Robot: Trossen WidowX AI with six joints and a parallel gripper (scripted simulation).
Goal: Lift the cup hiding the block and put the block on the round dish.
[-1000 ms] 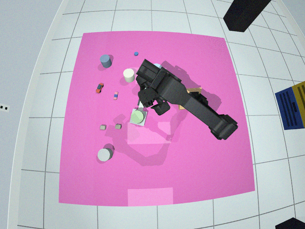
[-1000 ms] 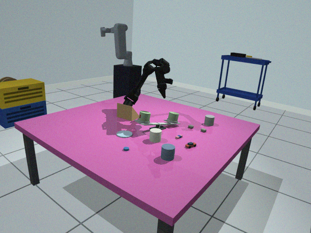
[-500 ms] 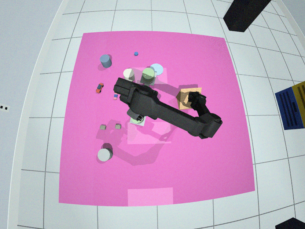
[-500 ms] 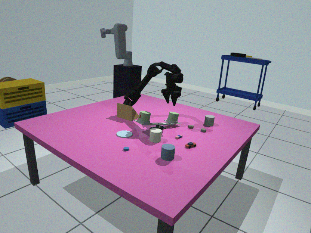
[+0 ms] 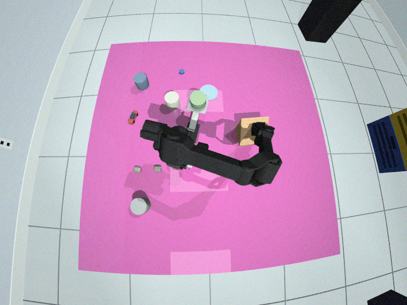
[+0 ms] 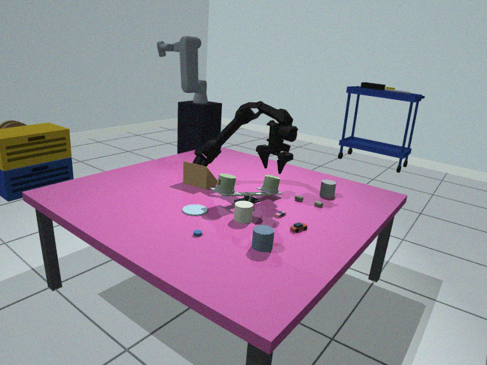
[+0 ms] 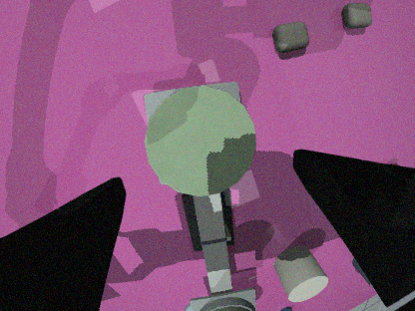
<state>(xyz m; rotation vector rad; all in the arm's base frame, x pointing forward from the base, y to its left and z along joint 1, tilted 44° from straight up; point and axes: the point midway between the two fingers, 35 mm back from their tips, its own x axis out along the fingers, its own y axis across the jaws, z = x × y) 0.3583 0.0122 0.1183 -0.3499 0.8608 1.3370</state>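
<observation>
My gripper tip is now 80 mm above the pale teal block. Round my gripper tip: pink-blue piece: 130 mm ahead, 170 mm to the right, 110 mm below; then balance: 50 mm behind, 130 mm to the right, 80 mm below; then grey cylinder: 190 mm ahead, 200 mm to the left, 80 mm below.
</observation>
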